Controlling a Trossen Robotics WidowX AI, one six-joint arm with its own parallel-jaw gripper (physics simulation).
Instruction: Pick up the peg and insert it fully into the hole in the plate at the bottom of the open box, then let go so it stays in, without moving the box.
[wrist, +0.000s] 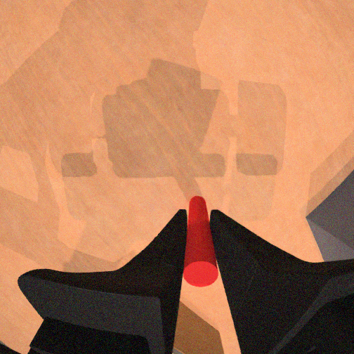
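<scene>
The red peg (201, 242) stands upright in the wrist view, low and right of the middle, with its round top towards the camera. My gripper (197, 215) is shut on the peg, with one black finger at its left side and one at its right. The peg's lower end shows between the fingertips and appears at or close to the table. The plate's hole does not show in this view. Part of a grey, straight-sided object (336, 212) shows at the right edge; whether it is the open box I cannot tell.
A brown block (196, 327) shows partly between the fingers at the bottom edge, and the fingers hide the rest of it. The wood-coloured table (280, 45) carries shadows of the arm and gripper. The grey object lies to the right of the right finger.
</scene>
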